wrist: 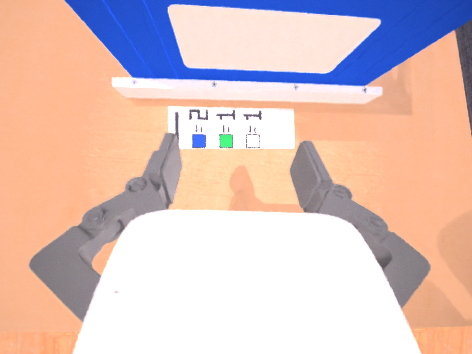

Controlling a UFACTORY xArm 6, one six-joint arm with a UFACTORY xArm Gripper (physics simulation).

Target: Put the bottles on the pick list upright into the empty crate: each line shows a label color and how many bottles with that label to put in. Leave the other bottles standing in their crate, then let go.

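Frame: origin at the arm's base, x ahead, y left, z up, level; centimetres.
Seen in the pictures: gripper, fingertip midpoint: [238, 152].
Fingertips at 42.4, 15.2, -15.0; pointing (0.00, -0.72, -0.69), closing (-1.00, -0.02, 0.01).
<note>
Offsets run from my fingertips to a thing's middle, as dx, dy, dz. "spot": to the spot under its first point. Level surfaces: height alone.
The pick list {spot: -5.8, -4.7, -10.1} [277, 129] is a white card lying on the table, seen ahead of the fingertips. It shows a blue square with 2, a green square with 1 and a white square with 1. A blue crate {spot: -12.9, -10.1, -0.3} [400, 42] stands behind the card at the top of the view; its outer side with a pale panel shows, and its inside is out of view. My gripper [238, 152] is open and empty, its two fingers on either side of the card's lower part in the view. No bottles show in this view.
A white strip {spot: -1.7, -8.1, -7.6} [250, 91] with small screws runs along the foot of the blue crate, between it and the card. A dark edge [465, 65] shows at the far upper right. Shadows fall on the wooden table {dz -10.2} [60, 165].
</note>
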